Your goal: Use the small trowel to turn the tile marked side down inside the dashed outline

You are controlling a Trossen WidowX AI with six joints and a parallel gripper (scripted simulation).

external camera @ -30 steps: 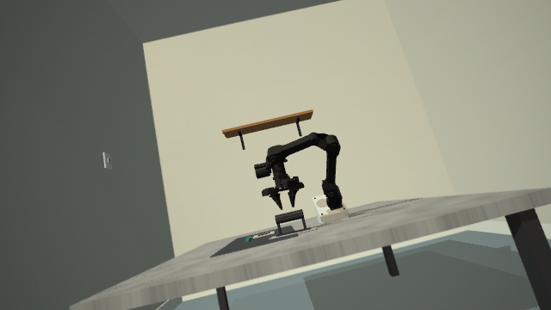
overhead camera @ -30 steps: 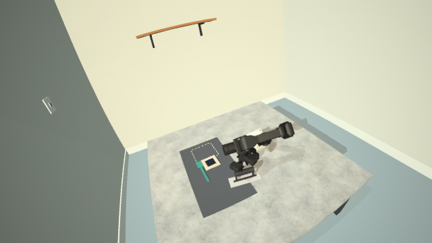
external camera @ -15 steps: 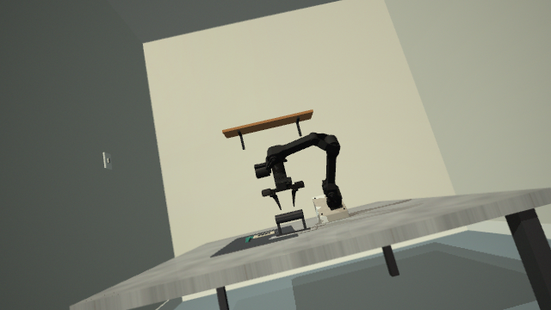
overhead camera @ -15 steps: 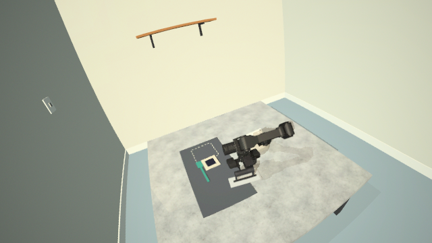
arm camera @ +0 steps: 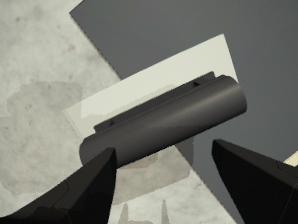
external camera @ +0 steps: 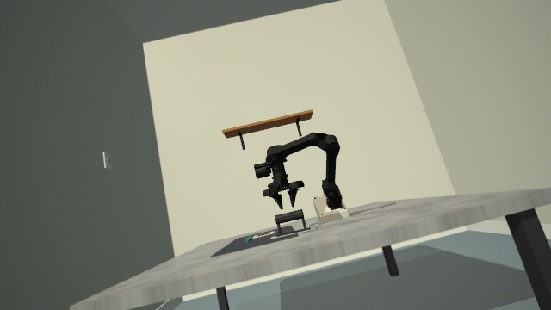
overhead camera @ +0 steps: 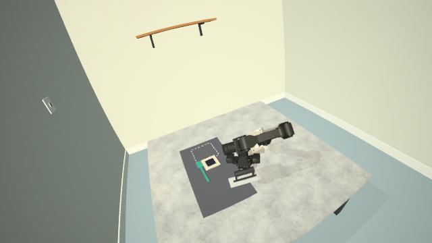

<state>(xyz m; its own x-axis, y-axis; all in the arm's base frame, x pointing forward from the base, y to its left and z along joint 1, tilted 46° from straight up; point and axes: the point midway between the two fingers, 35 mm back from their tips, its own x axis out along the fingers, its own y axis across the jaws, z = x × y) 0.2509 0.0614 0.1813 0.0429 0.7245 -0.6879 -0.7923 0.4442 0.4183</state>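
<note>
Right now my gripper tip is 70 mm above the trowel and 20 mm past it. The rest, counted from my gripper tip: dark mat 200 mm to the right, 140 mm ahead, 130 mm below; teal t-shaped piece 240 mm to the right, 200 mm ahead, 100 mm below; tile 260 mm to the right, 120 mm ahead, 100 mm below.
</note>
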